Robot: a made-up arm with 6 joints. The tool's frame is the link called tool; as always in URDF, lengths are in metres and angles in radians. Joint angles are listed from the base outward. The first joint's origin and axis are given. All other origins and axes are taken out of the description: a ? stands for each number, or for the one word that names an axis. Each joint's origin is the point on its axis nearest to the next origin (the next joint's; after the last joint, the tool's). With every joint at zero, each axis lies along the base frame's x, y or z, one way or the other. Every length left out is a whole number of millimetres.
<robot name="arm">
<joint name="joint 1" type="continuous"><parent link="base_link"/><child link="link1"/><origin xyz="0 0 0.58" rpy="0 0 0"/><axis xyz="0 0 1"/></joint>
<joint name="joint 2" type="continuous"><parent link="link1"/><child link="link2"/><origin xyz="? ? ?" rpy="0 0 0"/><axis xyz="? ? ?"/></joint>
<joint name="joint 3" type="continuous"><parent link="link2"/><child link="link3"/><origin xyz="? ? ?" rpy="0 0 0"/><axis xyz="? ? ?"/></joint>
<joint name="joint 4" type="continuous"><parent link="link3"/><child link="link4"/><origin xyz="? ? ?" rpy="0 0 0"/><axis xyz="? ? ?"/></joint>
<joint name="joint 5" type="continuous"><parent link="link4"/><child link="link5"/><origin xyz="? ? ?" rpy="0 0 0"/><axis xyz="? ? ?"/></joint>
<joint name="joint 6" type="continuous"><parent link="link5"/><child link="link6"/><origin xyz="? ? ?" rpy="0 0 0"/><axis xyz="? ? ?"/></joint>
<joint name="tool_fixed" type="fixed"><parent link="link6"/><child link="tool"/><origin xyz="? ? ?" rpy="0 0 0"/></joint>
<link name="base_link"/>
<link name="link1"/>
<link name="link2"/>
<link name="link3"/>
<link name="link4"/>
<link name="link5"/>
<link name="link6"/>
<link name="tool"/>
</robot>
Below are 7 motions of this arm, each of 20 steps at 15 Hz.
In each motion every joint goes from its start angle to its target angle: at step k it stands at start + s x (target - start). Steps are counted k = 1, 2, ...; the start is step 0. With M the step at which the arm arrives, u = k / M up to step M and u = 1 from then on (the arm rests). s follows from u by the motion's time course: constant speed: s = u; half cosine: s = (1 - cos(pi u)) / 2; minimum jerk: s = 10 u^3 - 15 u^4 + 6 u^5.
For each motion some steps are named. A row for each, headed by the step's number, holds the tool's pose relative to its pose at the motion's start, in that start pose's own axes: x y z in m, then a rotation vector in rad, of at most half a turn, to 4 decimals.
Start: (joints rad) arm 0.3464 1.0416 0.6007 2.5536 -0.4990 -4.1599
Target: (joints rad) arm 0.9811 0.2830 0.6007 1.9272 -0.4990 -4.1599
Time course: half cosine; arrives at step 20
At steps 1, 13, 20:
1: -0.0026 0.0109 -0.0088 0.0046 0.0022 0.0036
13: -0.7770 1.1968 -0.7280 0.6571 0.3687 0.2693
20: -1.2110 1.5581 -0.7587 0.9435 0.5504 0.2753

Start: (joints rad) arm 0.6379 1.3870 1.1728 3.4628 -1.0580 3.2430
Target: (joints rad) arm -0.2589 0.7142 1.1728 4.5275 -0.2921 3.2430
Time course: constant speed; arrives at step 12
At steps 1, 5, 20:
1: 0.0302 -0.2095 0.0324 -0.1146 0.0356 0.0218
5: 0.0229 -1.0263 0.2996 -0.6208 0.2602 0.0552
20: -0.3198 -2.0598 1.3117 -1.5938 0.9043 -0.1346

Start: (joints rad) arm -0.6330 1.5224 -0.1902 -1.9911 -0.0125 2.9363
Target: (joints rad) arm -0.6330 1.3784 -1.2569 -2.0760 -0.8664 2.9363
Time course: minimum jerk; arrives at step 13
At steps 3, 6, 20:
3: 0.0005 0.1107 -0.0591 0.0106 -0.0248 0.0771
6: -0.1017 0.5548 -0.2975 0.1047 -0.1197 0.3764
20: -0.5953 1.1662 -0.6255 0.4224 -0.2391 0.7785

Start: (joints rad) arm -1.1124 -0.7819 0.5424 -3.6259 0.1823 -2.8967
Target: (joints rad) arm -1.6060 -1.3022 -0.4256 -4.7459 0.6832 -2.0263
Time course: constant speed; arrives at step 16
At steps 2, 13, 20:
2: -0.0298 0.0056 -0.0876 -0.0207 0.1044 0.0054
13: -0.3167 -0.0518 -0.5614 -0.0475 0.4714 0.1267
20: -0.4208 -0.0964 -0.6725 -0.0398 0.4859 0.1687

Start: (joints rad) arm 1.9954 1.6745 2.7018 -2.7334 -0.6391 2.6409
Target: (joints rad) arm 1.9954 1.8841 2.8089 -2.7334 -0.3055 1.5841
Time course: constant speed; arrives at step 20
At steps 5, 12, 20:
5: -0.0601 -0.0012 -0.0517 0.2697 0.0915 -0.0566
12: -0.1496 -0.0014 -0.1191 0.6431 0.1942 -0.1759
20: -0.2592 0.0008 -0.1883 1.0585 0.2642 -0.3647

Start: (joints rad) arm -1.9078 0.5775 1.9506 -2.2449 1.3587 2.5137
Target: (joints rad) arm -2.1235 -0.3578 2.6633 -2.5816 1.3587 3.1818
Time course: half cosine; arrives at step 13
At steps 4, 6, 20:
4: -0.4217 -0.4031 0.3297 0.1259 -0.2131 0.0944
6: -0.9105 -0.8637 0.4565 0.2303 -0.4724 0.1744
20: -1.9756 -1.8976 -0.1665 0.4041 -1.2517 0.2306

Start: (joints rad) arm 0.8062 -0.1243 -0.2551 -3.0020 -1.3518 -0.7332
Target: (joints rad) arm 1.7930 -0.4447 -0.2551 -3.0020 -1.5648 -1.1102
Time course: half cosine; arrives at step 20
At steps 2, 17, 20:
2: 0.0119 -0.0372 0.0124 0.0307 0.0068 -0.0168
17: 0.1432 -1.3139 -0.1964 1.2368 0.3066 -0.5412
20: 0.1366 -1.3653 -0.2418 1.3098 0.3284 -0.5654

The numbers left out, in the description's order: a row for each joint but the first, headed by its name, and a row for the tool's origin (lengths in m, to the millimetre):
joint 2: xyz 0.163 0 0, axis 0 1 0
joint 3: xyz 0 0 0.854, axis 0 -1 0
joint 4: xyz 1.408 0 0.21, axis -1 0 0
joint 5: xyz 0 0 0, axis 0 -1 0
joint 6: xyz 0.258 0 0, axis -1 0 0
tool: xyz 0 0 0

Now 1 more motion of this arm.
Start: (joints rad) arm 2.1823 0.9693 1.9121 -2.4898 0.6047 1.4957
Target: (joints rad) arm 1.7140 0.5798 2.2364 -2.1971 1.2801 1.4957
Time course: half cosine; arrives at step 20
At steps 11, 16, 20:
11: -0.4518 0.3066 0.7519 -0.0313 -0.5578 -0.1091
16: -0.8601 0.4607 0.9851 0.0232 -0.8718 -0.1449
20: -0.9907 0.4997 1.0219 0.0496 -0.9608 -0.1491

